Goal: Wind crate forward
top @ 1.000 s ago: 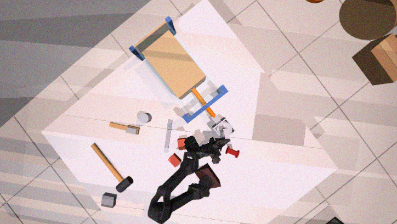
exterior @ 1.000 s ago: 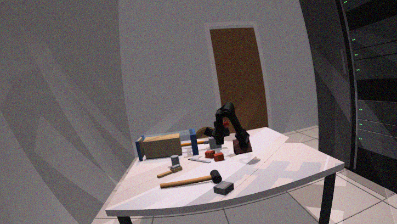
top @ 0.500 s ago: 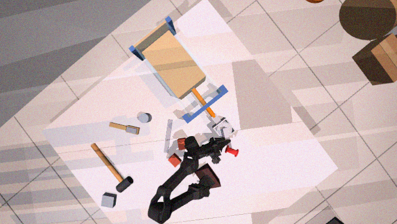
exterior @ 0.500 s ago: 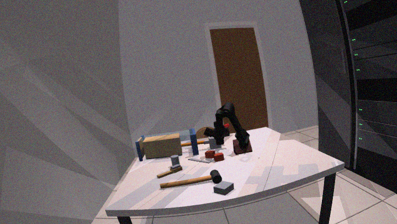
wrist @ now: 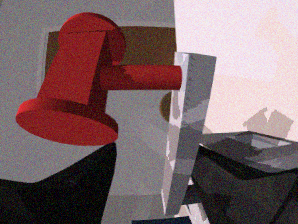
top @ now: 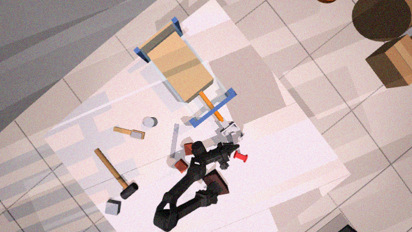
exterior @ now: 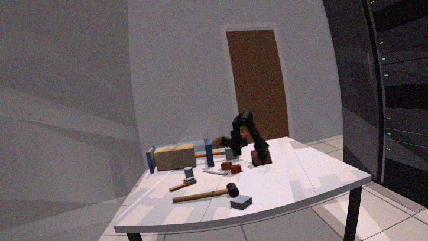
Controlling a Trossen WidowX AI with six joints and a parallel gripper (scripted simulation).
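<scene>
Right now my gripper tip is 1 cm past the grey crank bar, 2 cm to the right of it and 1 cm above it. Round my gripper tip: grey winch: 3 cm ahead, 2 cm to the right, 10 cm below; then red knob: 4 cm behind, 3 cm to the left, 2 cm above; then blue steel frame: 21 cm ahead, 3 cm to the right, 3 cm below.
</scene>
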